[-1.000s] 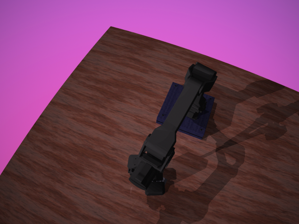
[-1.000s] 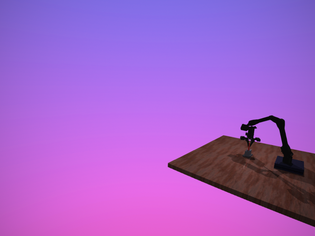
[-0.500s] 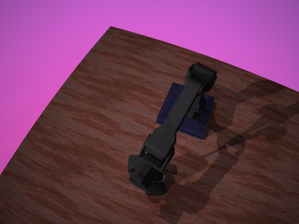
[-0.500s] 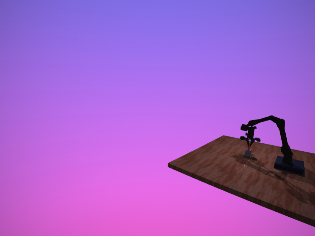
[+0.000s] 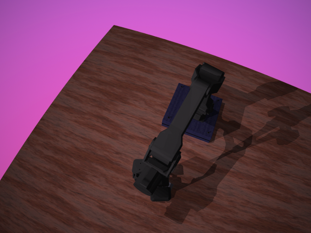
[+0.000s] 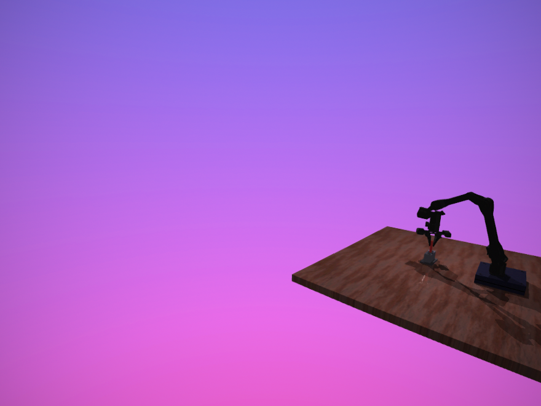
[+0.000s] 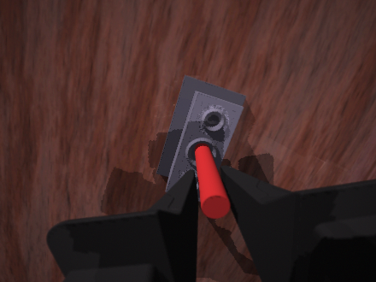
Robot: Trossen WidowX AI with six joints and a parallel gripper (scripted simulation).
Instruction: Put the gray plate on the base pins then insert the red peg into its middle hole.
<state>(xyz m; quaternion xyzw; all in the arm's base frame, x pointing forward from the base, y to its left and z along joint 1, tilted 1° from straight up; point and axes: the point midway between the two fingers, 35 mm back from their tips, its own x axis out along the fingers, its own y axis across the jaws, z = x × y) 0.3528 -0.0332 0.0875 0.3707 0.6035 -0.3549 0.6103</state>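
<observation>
My gripper tip is 20 mm above the red peg. The rest, counted from my gripper tip: gray plate (50 mm below).
</observation>
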